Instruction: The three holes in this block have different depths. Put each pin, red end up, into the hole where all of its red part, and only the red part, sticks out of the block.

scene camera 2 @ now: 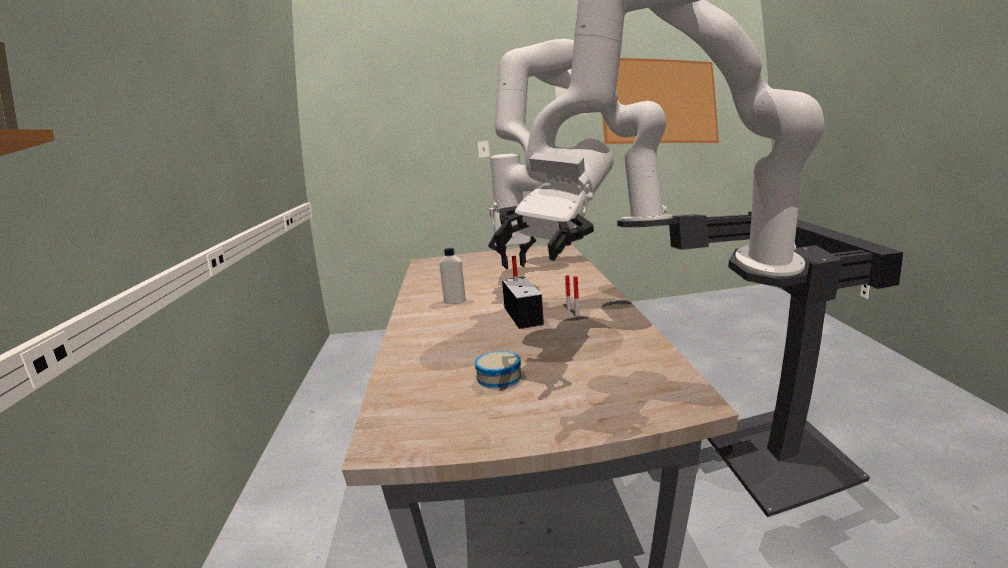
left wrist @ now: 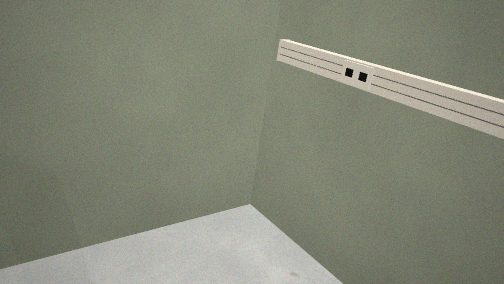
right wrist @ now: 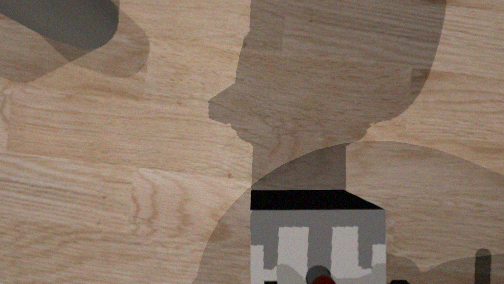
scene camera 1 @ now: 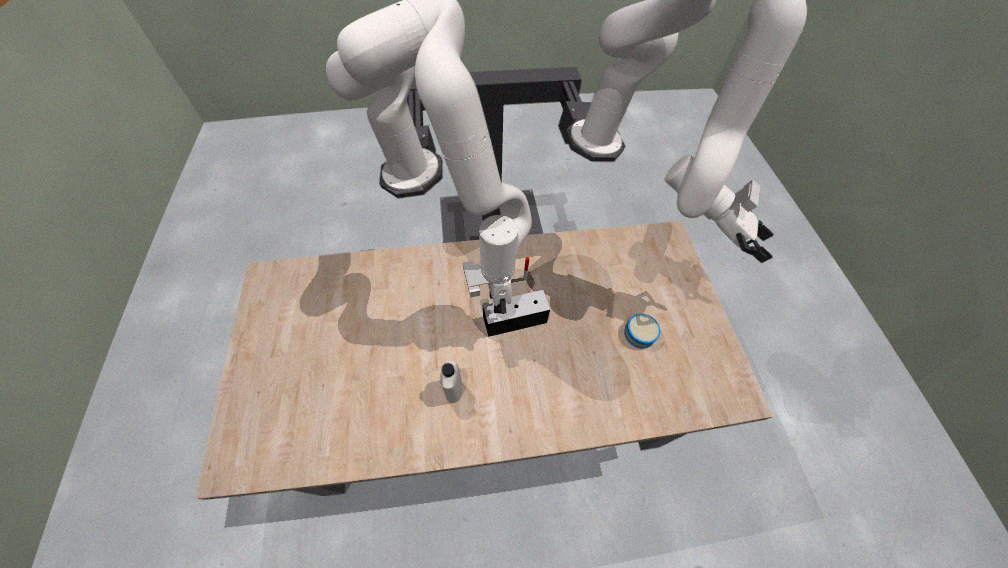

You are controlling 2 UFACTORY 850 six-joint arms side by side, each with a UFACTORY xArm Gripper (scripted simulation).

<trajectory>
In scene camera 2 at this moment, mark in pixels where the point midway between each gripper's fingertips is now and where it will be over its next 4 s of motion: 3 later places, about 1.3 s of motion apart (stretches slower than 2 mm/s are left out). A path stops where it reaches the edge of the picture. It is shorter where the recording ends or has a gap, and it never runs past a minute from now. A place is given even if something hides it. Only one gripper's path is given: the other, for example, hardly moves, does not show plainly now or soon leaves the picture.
My right gripper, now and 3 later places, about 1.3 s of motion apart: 514, 267; 514, 259; 512, 241; 514, 216
</trajectory>
